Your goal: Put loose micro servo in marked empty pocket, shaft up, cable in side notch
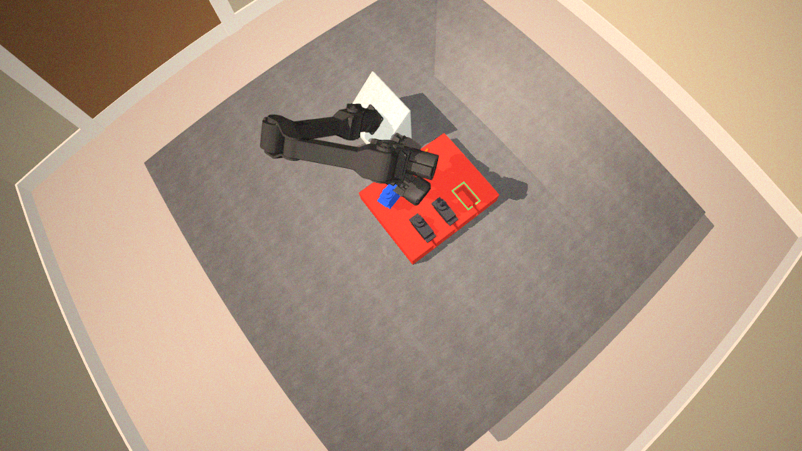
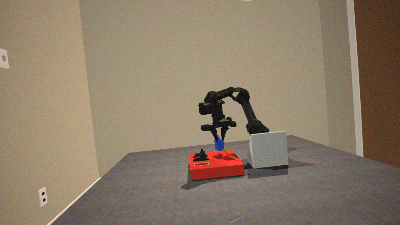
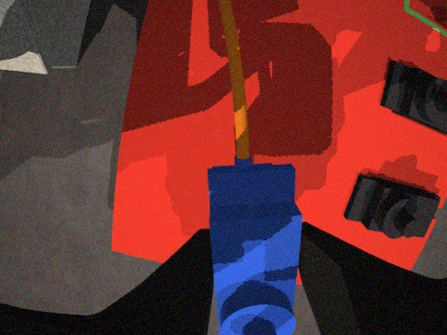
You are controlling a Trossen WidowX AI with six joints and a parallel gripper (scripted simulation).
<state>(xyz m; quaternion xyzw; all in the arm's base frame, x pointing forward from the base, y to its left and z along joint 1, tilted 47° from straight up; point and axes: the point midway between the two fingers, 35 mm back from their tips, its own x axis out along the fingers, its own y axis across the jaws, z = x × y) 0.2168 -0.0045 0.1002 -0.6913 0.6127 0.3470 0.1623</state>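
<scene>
My gripper tip is 9 cm above the red deck, 8 cm to the right of it and 1 cm short of it.
</scene>
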